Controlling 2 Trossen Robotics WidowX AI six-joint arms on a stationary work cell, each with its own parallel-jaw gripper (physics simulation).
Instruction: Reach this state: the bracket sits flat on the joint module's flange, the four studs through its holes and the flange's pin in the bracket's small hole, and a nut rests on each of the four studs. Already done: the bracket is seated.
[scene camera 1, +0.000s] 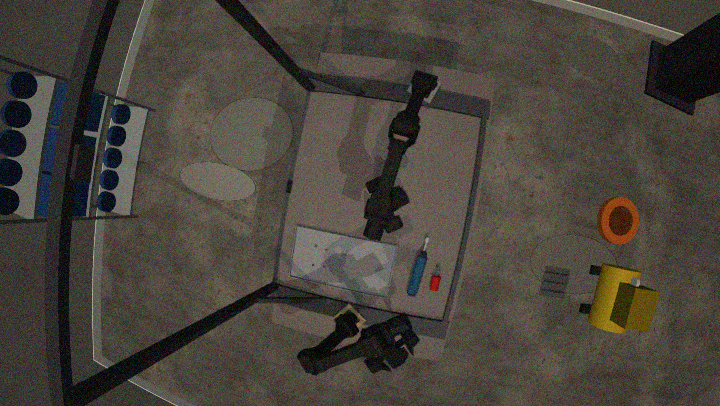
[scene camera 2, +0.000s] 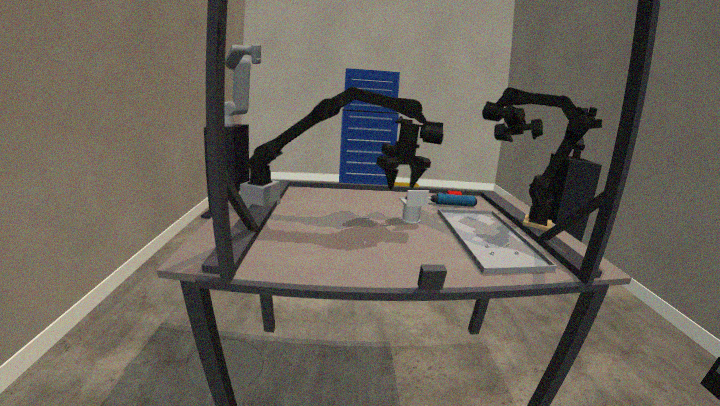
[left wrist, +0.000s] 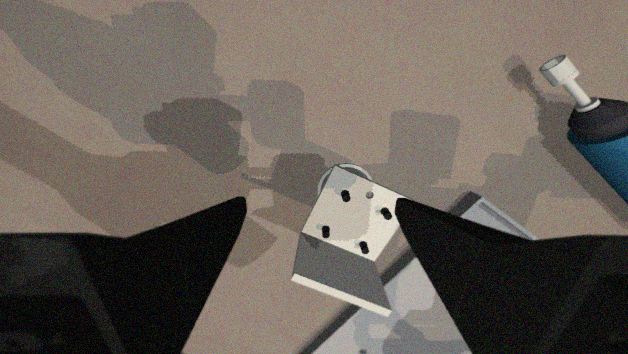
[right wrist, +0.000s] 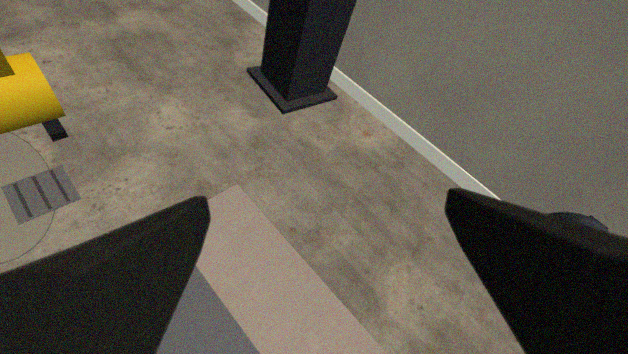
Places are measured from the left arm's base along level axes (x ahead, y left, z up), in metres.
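Pixels of known places: left gripper, fingertip midpoint: (scene camera 2: 401, 188) (left wrist: 321, 204); right gripper, fingertip midpoint: (scene camera 2: 523, 139) (right wrist: 327, 203); left arm's base, link origin: (scene camera 1: 424, 86) (scene camera 2: 260, 182); right arm's base, link origin: (scene camera 1: 348, 319) (scene camera 2: 538, 221).
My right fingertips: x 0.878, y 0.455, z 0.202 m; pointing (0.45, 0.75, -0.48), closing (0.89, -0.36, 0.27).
Observation:
Ahead of a thing's pixels: the offset from my right fingertips to its middle. "spot": to the spot under its first point.
The white bracket {dx -0.376, dy -0.343, dz -0.201 m} (scene camera 2: 417, 197) (left wrist: 350, 215) sits flat on the upright joint module {dx -0.376, dy -0.343, dz -0.246 m} (scene camera 2: 411, 213). In the left wrist view, the black studs (left wrist: 345, 195) (left wrist: 386, 213) (left wrist: 325, 231) (left wrist: 364, 247) stand bare through its holes, and the pin {dx -0.389, dy -0.322, dz -0.225 m} (left wrist: 369, 195) shows in the small hole. Several small nuts {dx -0.117, dy -0.504, dz -0.277 m} (scene camera 1: 316, 245) (scene camera 2: 492, 253) lie in the shallow tray {spot: dx -0.098, dy -0.561, dz -0.279 m} (scene camera 1: 302, 242) (scene camera 2: 519, 270). My left gripper (scene camera 2: 402, 187) (left wrist: 321, 204) is open and empty, pointing down above the bracket. My right gripper (right wrist: 327, 203) is open and empty, raised beyond the table's edge, away from the tray.
A blue driver {dx -0.274, dy -0.111, dz -0.264 m} (scene camera 1: 416, 274) (scene camera 2: 456, 200) (left wrist: 600, 160) with a pale socket tip lies beside the tray. A small red tool {dx -0.270, dy -0.029, dz -0.266 m} (scene camera 1: 435, 282) (scene camera 2: 454, 192) lies next to it. Dark frame posts (scene camera 2: 217, 126) (scene camera 2: 620, 141) stand at the table's sides. A dark block {dx -0.261, dy -0.731, dz -0.252 m} (scene camera 2: 432, 276) stands at the table's near edge.

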